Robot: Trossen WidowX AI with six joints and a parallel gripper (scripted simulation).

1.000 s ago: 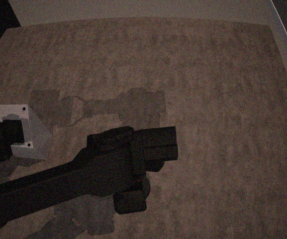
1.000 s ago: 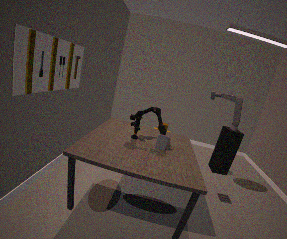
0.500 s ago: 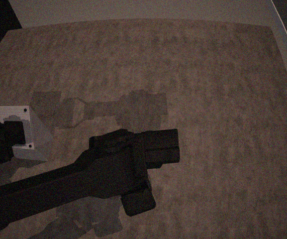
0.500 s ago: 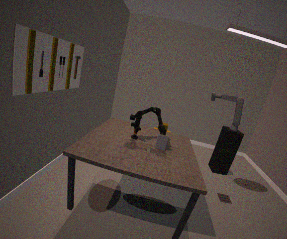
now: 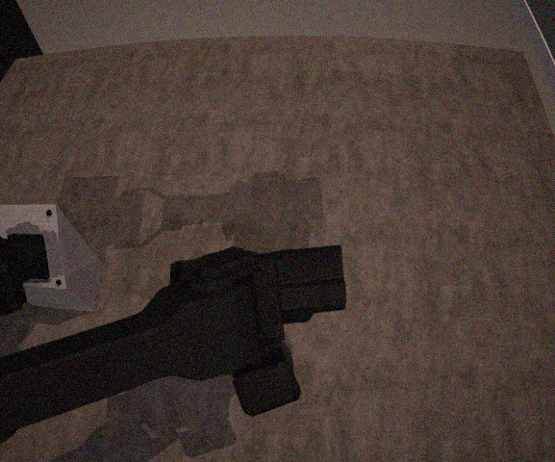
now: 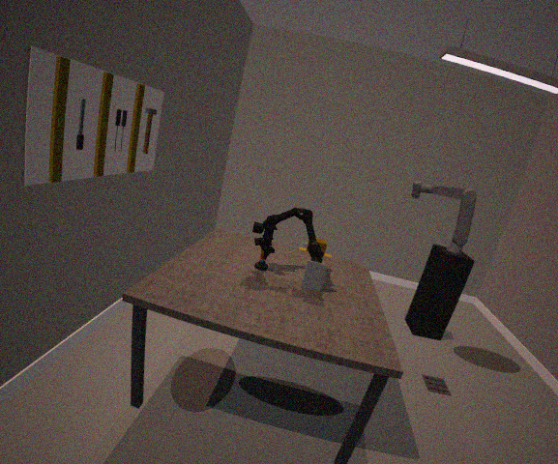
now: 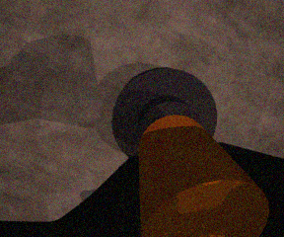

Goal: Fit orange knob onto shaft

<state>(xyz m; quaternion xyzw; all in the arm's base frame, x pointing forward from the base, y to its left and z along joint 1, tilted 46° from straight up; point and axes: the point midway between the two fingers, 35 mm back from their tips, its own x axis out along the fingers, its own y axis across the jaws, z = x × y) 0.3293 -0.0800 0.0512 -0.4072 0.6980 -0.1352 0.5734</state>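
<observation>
Right now the orange knob is 3 cm above my gripper tip. From my gripper tip the other things lie so: D-shaft pedestal: 4 cm below.
</observation>
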